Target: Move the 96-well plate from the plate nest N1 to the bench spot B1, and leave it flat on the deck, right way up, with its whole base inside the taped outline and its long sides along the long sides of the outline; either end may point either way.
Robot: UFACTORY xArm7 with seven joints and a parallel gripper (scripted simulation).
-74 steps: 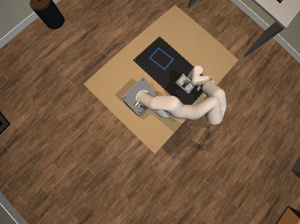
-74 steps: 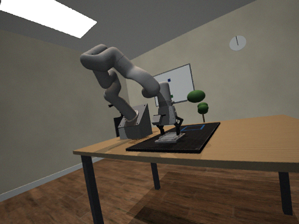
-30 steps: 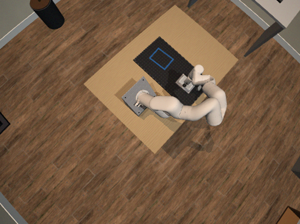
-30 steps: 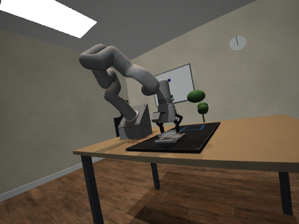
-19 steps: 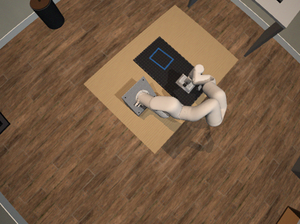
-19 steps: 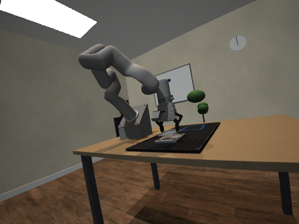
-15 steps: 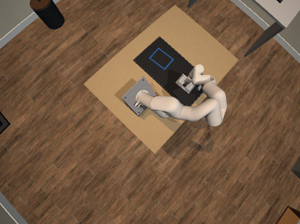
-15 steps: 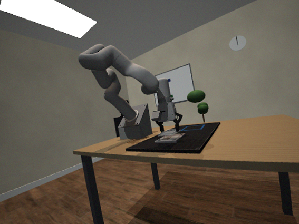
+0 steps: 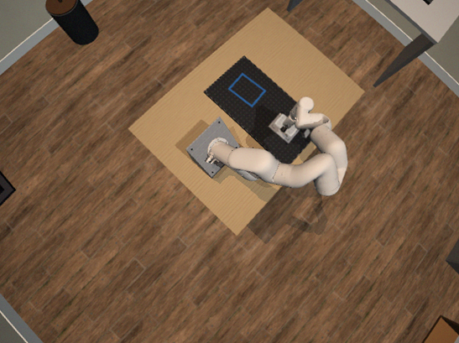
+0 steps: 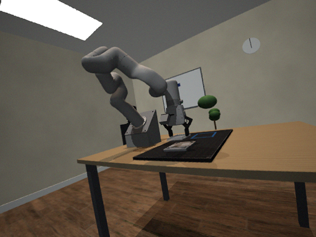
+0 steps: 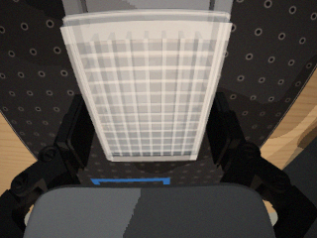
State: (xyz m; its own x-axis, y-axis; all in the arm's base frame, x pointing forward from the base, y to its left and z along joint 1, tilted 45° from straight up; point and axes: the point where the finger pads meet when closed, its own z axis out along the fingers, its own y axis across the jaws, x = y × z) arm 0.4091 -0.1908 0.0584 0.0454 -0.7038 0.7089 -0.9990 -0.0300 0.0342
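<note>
My gripper is now 6 cm above the grey plate nest N1. Also, from my hand: white 96-well plate: 1 cm below.
</note>
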